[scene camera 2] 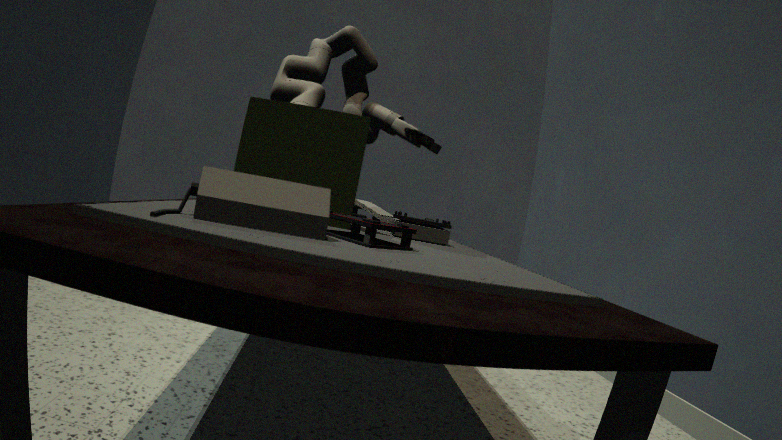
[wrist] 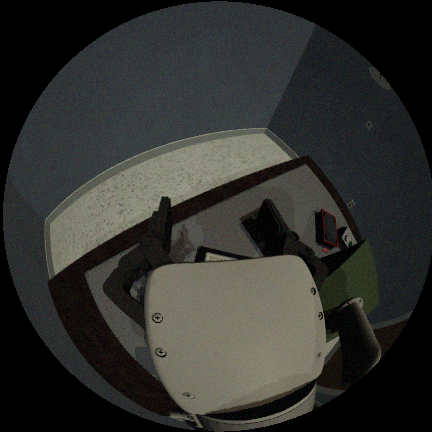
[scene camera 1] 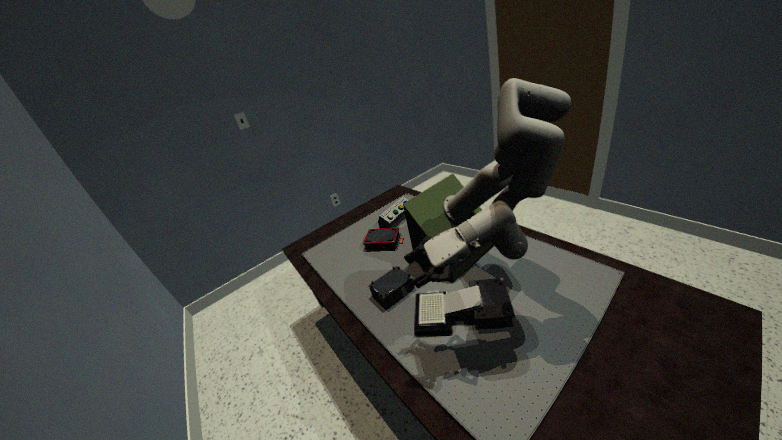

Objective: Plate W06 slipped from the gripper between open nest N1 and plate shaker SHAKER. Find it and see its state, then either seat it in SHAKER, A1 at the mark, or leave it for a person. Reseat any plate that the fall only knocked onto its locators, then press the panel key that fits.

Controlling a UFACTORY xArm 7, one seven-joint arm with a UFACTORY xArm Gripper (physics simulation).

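Where they show: gripper, fingertip midpoint: point(scene camera 2: 435, 147) point(wrist: 217, 208) point(scene camera 1: 410, 271); arm's base, link origin: point(scene camera 2: 289, 146) point(wrist: 346, 312) point(scene camera 1: 456, 209).
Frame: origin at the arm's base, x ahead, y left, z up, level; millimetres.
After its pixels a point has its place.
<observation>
My gripper point(scene camera 1: 412, 269) @(x 410, y 269, z 110 mm) point(scene camera 2: 431, 144) @(x 410, y 269, z 110 mm) point(wrist: 217, 208) @(x 410, y 269, z 110 mm) is open and empty, raised above the table. In scene camera 1, a plate with a pale well grid point(scene camera 1: 432, 309) @(x 342, y 231, z -142 mm) lies in a black holder; part of it shows in the wrist view point(wrist: 220, 258) @(x 379, y 220, z -142 mm). A pale flat piece point(scene camera 1: 463, 299) @(x 249, y 284, z -120 mm) spans slantwise from beside that holder to a black device point(scene camera 1: 493, 303) @(x 189, y 359, z -127 mm). A dark box-shaped station point(scene camera 1: 390, 286) @(x 399, y 53, z -126 mm) point(scene camera 2: 432, 235) @(x 416, y -16, z -160 mm) stands to the left, partly behind a finger in the wrist view. No labels can be read, so I cannot tell which is W06, N1 or SHAKER.
A red-rimmed stand point(scene camera 1: 381, 236) @(x 251, y -278, z -141 mm) point(scene camera 2: 377, 221) @(x 273, y -361, z -137 mm) point(wrist: 329, 227) @(x 250, y -283, z -141 mm) with a dark top stands farther back. The key panel point(scene camera 1: 393, 212) @(x 105, y -387, z -116 mm) point(scene camera 2: 262, 202) @(x 90, y -453, z -138 mm) point(wrist: 347, 236) @(x 143, y -366, z -108 mm) is beyond it. A green block point(scene camera 1: 437, 202) @(x 63, y -40, z 49 mm) point(scene camera 2: 300, 142) @(x 50, y -93, z 5 mm) point(wrist: 352, 280) @(x 120, y -17, z 34 mm) stands under the arm. The table has a dark border point(scene camera 1: 349, 320) @(x 588, y 30, z -194 mm).
</observation>
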